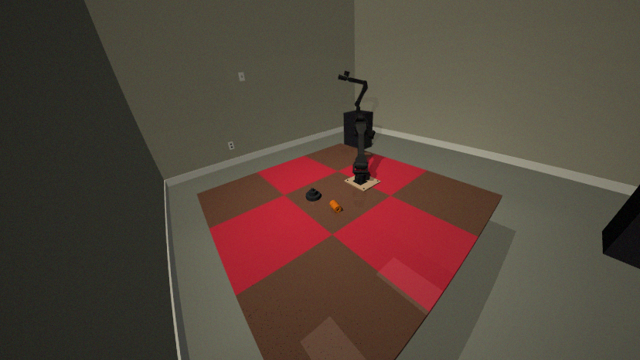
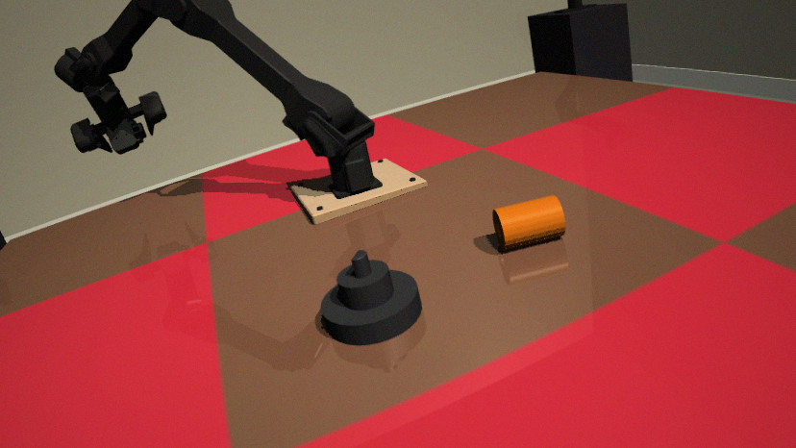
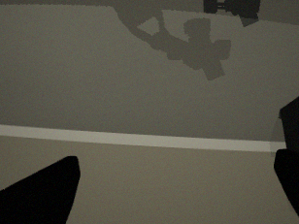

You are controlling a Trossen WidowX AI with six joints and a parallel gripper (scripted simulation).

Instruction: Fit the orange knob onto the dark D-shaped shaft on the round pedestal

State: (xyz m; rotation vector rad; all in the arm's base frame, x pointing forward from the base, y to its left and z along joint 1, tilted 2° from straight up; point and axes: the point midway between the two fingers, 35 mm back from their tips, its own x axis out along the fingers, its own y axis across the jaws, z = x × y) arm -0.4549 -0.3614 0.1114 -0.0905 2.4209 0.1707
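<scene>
My gripper tip is 770 mm short of the orange knob, 460 mm to the right of it and 80 mm above it. Round my gripper tip: dark round pedestal (790 mm ahead, 290 mm to the left, 70 mm below).
</scene>
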